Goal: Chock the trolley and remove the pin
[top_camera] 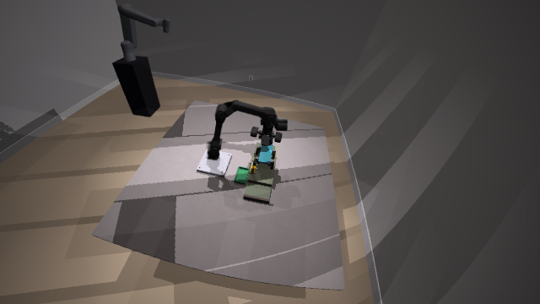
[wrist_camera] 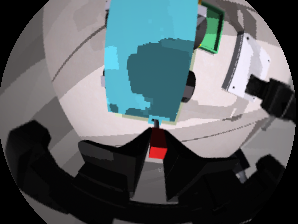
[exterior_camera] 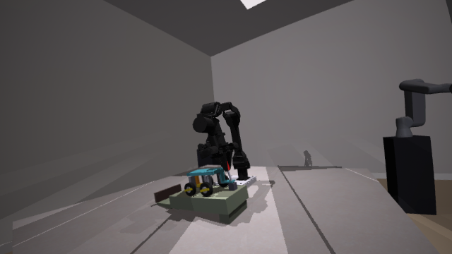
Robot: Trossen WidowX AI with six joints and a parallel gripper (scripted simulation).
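The yellow chock lies 4 cm behind my gripper tip, 18 cm to the right of it and 7 cm below it. From my gripper tip the other things lie so: pale green ramp 2 cm ahead, 10 cm to the right, 11 cm below; then trolley 2 cm ahead, 9 cm to the right, 4 cm below; then red-headed stop pin right at my gripper tip.
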